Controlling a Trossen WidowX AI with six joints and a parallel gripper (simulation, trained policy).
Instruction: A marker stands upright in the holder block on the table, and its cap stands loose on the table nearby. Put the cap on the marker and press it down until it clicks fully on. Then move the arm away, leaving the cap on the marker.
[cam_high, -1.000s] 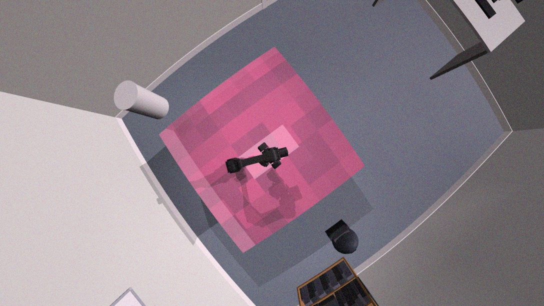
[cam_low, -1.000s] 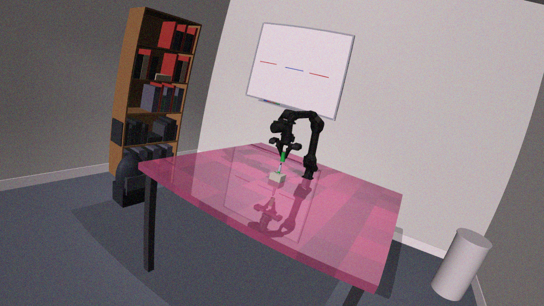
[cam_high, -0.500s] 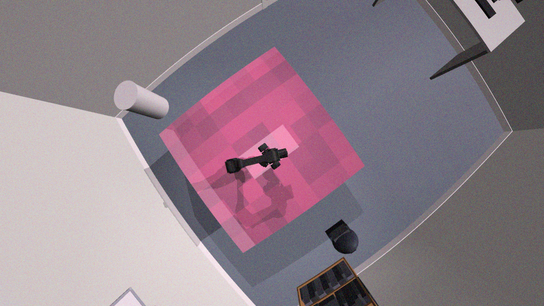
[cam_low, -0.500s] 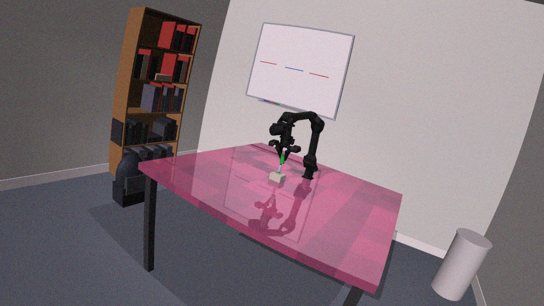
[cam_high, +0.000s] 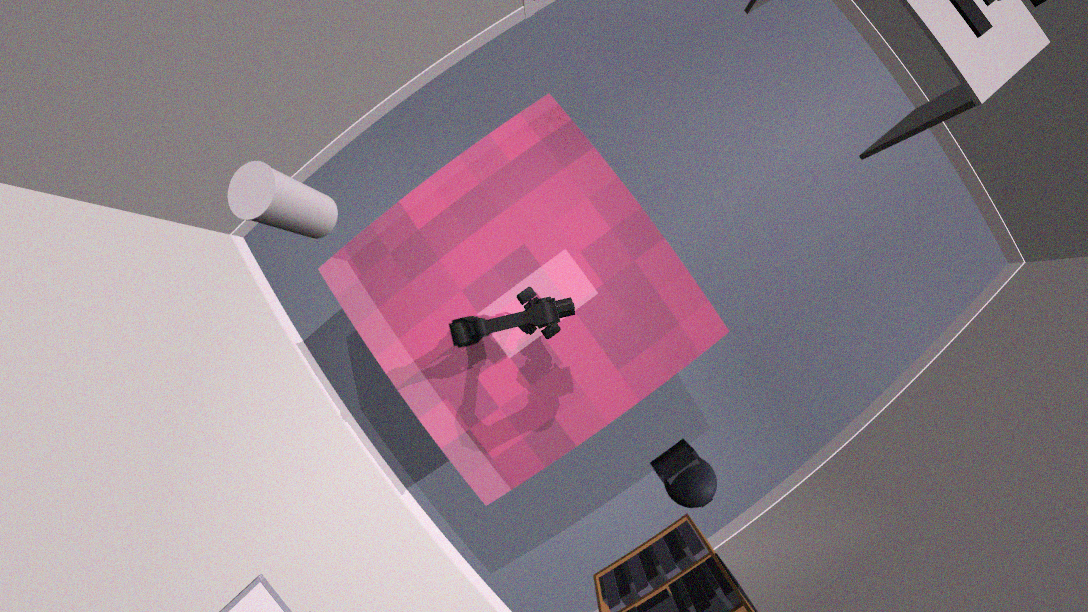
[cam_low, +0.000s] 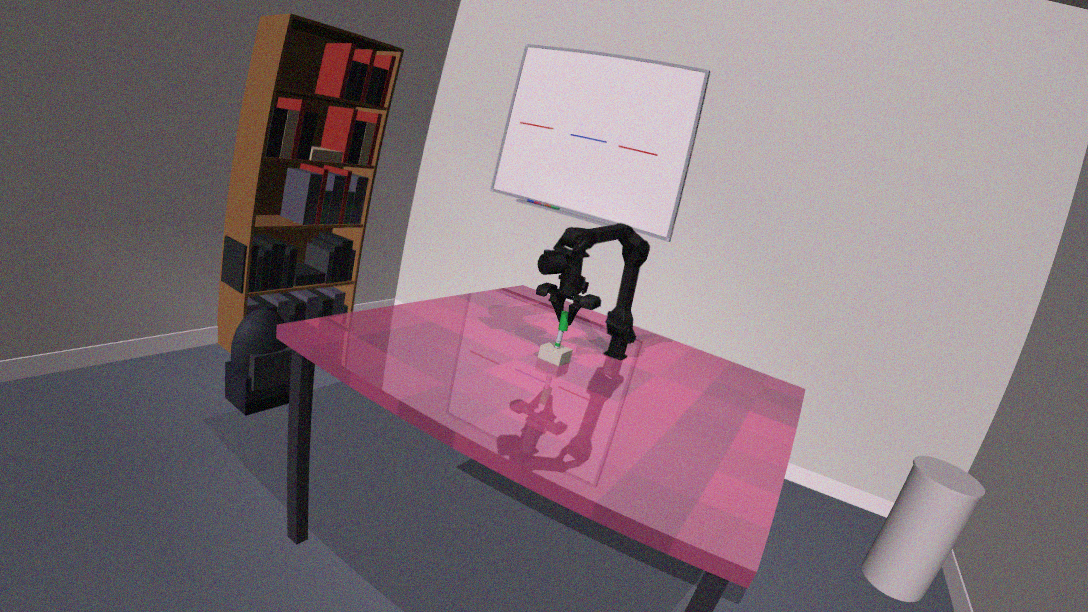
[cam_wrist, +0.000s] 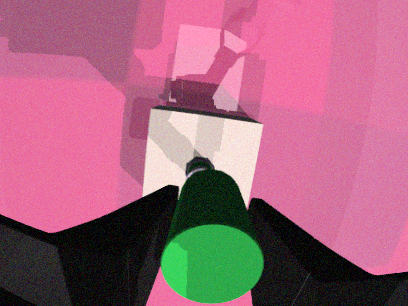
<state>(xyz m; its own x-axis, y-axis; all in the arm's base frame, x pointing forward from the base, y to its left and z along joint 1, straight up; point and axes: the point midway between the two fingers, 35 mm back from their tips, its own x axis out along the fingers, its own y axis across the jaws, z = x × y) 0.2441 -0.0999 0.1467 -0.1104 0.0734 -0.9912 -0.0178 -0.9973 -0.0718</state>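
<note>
Now: gripper tip 1 cm below the green cap. Also, from my gripper tip: white holder block (9 cm below, 1 cm ahead).
</note>
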